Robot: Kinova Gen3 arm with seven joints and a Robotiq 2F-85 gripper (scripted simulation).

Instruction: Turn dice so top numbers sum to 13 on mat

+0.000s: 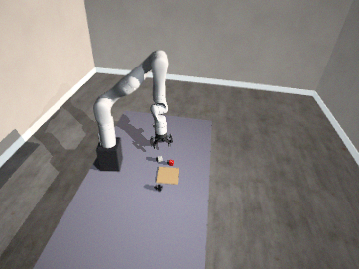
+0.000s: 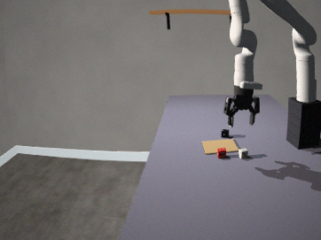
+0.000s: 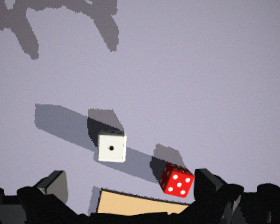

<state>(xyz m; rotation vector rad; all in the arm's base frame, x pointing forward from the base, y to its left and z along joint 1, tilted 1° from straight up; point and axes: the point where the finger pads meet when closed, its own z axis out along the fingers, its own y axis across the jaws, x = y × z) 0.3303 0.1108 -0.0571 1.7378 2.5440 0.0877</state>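
My gripper is now 20 mm past the white die and 120 mm above it. From my hand the other things lie so: black die (40 mm ahead, 250 mm to the right, 120 mm below); then tan mat (70 mm ahead, 120 mm to the right, 130 mm below); then red die (70 mm ahead, 20 mm to the right, 120 mm below).
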